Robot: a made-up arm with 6 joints. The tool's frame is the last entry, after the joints.
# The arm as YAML. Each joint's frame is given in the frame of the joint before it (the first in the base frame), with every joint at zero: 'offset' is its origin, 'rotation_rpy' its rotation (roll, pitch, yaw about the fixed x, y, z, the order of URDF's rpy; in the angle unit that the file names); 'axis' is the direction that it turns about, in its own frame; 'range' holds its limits. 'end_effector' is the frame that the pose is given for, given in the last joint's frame.
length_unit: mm
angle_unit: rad
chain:
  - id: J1
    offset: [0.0, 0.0, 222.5]
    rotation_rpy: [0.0, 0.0, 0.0]
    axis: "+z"
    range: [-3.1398, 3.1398]
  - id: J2
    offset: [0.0, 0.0, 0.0]
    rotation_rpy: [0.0, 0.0, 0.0]
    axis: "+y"
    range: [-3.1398, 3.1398]
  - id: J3
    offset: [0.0, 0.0, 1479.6]
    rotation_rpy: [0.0, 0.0, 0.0]
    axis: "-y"
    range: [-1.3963, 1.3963]
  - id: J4
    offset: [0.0, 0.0, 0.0]
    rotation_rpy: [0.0, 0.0, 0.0]
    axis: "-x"
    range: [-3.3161, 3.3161]
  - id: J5
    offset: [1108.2, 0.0, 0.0]
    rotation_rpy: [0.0, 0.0, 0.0]
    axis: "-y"
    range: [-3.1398, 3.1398]
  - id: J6
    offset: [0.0, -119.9, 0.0]
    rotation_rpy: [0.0, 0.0, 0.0]
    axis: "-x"
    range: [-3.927, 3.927]
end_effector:
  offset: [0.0, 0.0, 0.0]
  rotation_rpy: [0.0, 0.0, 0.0]
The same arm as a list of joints. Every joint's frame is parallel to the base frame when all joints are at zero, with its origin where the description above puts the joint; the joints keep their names.
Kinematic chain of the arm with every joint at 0, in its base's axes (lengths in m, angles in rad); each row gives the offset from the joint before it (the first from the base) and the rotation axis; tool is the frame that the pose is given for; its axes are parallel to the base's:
J1: xyz 0 0 0.2225 axis +z
J2: xyz 0 0 0 axis +y
J3: xyz 0 0 1.4796 axis -y
J4: xyz 0 0 0 axis -x
J5: xyz 1.1082 0 0 axis -y
J6: xyz 0 -0.1199 0 axis -x
tool: xyz 0 0 0
Joint limits (rad, base to tool): -3.1398..3.1398 -3.1398..3.1398 -1.3963..1.3963 -3.3161..3.3161 -3.1398..3.1398 -3.927..3.927

